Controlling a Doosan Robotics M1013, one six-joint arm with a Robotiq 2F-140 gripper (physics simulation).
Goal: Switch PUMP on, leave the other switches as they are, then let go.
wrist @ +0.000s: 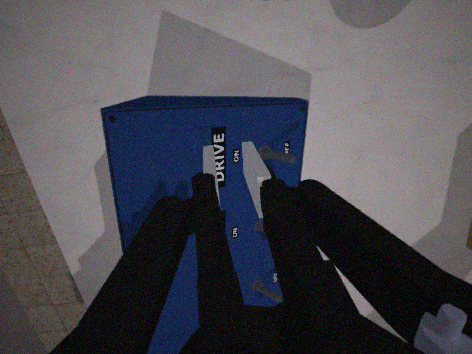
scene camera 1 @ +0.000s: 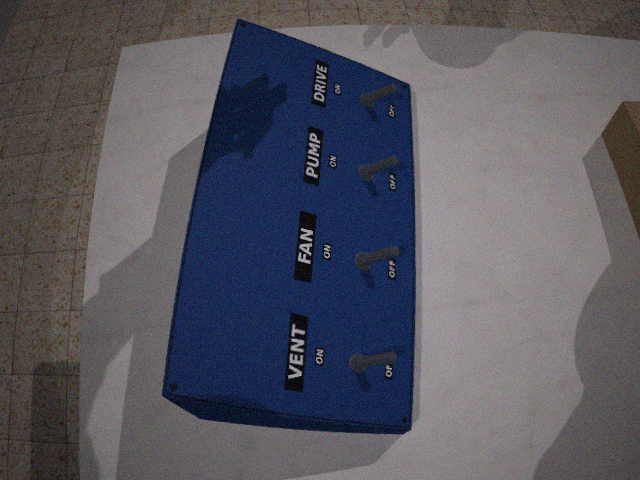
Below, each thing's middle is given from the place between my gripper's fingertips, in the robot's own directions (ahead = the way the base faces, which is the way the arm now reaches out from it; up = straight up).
Scene:
I see my gripper 3 cm short of the blue switch panel [scene camera 1: 274, 305], 22 cm to the right of it and 18 cm above it.

